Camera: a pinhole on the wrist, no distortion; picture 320 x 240 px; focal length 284.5 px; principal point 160.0 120.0 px. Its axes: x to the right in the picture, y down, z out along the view. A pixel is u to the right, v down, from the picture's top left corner.
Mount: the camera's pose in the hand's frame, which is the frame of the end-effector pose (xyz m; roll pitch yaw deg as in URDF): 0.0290 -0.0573 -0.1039 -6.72 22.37 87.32
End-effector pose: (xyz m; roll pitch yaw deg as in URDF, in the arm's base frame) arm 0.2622 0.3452 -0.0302 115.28 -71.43 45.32
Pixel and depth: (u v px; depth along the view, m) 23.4 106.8 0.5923
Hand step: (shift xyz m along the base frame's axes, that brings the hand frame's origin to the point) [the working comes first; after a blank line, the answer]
In the camera's frame: -0.2844 -0.0275 0.5923

0.5359 -0.1104 -0.1158
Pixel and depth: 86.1 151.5 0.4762
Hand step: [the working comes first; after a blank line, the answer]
In the camera's frame: -0.1237 0.0527 0.4762

0.3274 -0.1576 -0.1199
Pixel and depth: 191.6 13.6 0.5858
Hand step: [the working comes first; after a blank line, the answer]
In the camera's frame: 0.0651 -0.2191 0.5858

0.3767 -0.3136 0.1879
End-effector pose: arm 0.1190 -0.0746 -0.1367 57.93 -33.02 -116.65
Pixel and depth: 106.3 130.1 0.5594
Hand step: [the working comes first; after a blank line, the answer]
In the camera's frame: -0.1056 0.0199 0.5594

-0.2214 0.3345 0.2140
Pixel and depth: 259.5 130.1 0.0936
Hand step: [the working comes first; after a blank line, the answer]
In the camera's frame: 0.0327 0.0033 0.0936

0.0186 -0.0315 0.0023
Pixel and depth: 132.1 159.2 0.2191
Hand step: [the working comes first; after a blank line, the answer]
In the camera's frame: -0.0215 0.0302 0.2191

-0.0506 0.0842 0.0375
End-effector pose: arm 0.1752 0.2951 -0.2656 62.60 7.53 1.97
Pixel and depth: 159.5 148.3 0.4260
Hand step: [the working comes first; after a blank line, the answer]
In the camera's frame: -0.0007 0.0424 0.4260

-0.0186 -0.2036 0.2290
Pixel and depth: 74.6 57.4 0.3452
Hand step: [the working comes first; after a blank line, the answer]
In the camera's frame: -0.1036 -0.0760 0.3452

0.0867 -0.2383 0.0919
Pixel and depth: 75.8 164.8 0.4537
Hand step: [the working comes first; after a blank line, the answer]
In the camera's frame: -0.1343 0.0714 0.4537

-0.0604 -0.3219 0.1681
